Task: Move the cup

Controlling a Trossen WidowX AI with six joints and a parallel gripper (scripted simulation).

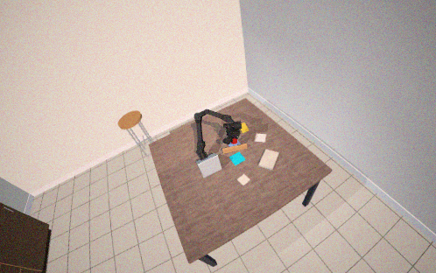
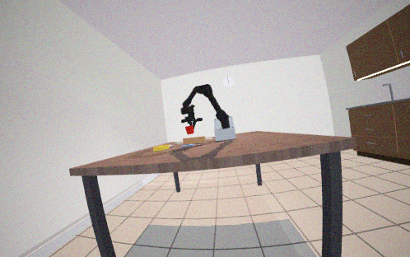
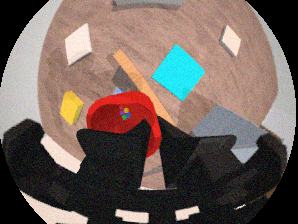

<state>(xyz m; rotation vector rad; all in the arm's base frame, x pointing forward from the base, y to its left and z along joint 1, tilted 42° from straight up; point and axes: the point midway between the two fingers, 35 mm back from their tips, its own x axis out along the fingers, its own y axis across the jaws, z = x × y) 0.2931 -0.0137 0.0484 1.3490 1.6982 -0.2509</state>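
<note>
Right now the cyan pad is 130 mm below my gripper tip, 100 mm to the right of it and 20 mm behind it. From my gripper tip the other things lie so: light blue pad (130 mm below, 80 mm to the left, 40 mm ahead); then wooden bar (110 mm below, 10 mm to the right, 10 mm ahead); then red cup (30 mm ahead, 10 mm to the left).
</note>
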